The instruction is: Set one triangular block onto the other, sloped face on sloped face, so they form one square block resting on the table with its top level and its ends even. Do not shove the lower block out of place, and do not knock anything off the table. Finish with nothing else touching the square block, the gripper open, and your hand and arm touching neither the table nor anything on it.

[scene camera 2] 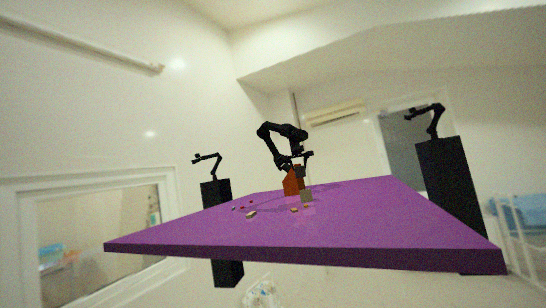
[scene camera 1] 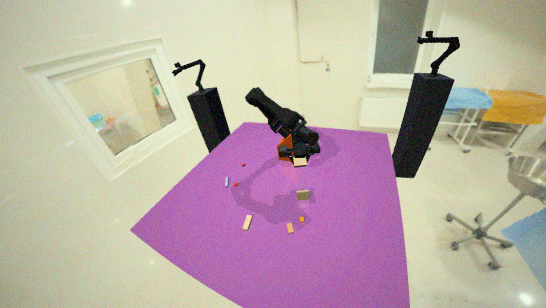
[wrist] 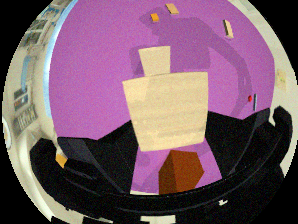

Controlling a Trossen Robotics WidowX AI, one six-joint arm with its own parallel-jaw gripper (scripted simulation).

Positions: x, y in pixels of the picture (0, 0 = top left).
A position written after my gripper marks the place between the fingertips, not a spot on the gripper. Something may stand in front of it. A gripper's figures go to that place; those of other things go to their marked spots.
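A tan triangular block (wrist: 155, 60) is 0.22 m from the lens. My own gripper (wrist: 168, 117) is 0.10 m from the lens, while another tan triangular block (wrist: 169, 110) is 0.07 m from the lens.
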